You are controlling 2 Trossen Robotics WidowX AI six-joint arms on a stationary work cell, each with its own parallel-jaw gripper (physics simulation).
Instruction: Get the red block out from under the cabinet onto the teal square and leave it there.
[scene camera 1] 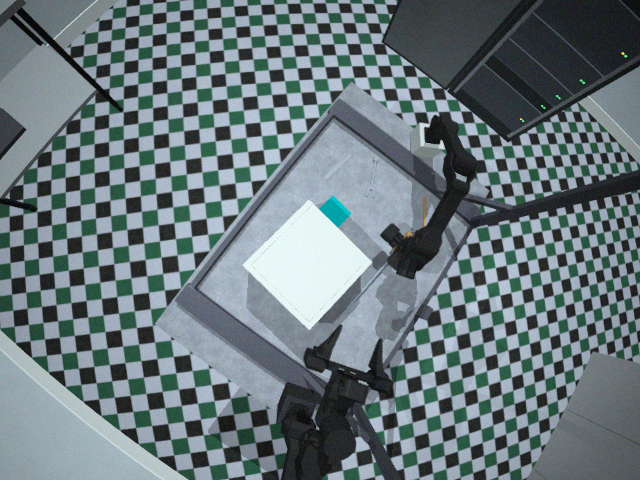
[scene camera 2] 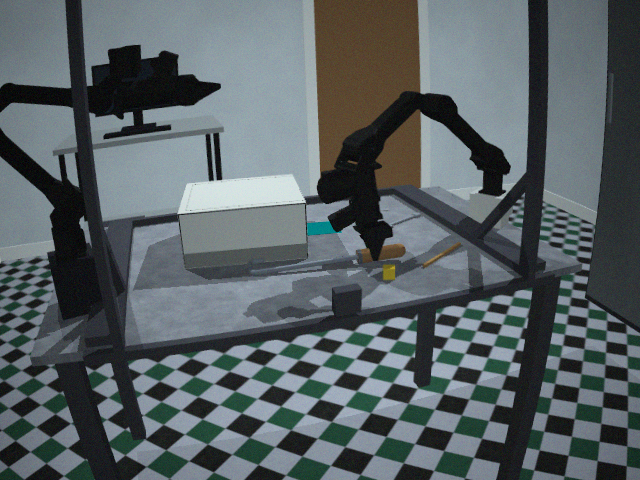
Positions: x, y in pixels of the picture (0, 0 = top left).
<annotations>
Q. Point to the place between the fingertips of my right gripper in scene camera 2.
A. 373, 258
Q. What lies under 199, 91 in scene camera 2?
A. My left gripper.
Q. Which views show my left gripper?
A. Scene camera 1 and scene camera 2: all of them.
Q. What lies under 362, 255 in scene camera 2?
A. A hook tool.
</annotations>
